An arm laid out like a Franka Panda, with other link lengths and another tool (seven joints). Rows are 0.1 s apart.
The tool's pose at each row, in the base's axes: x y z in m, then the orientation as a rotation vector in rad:
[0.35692 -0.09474 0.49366 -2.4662 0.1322 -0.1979]
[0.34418 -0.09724 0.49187 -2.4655 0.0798 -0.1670]
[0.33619 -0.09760 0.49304 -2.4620 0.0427 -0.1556]
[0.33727 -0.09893 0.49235 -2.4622 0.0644 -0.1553]
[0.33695 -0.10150 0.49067 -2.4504 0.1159 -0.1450]
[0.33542 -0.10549 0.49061 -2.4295 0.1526 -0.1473]
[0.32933 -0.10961 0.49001 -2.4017 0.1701 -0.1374]
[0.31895 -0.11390 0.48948 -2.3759 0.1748 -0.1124]
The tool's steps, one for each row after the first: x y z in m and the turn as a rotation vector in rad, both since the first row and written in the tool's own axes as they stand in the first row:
[-0.01237 0.00365 -0.00235 0.0059 -0.0354 -0.0296]
[-0.02004 0.00357 -0.00488 0.0123 -0.0529 -0.0531]
[-0.01886 0.00499 -0.00496 0.0105 -0.0477 -0.0374]
[-0.01899 0.00806 -0.00527 0.0180 -0.0421 0.0033]
[-0.01993 0.01129 -0.00791 0.0351 -0.0310 0.0312]
[-0.02539 0.01516 -0.01100 0.0608 -0.0334 0.0494]
[-0.03504 0.01932 -0.01501 0.0859 -0.0503 0.0621]

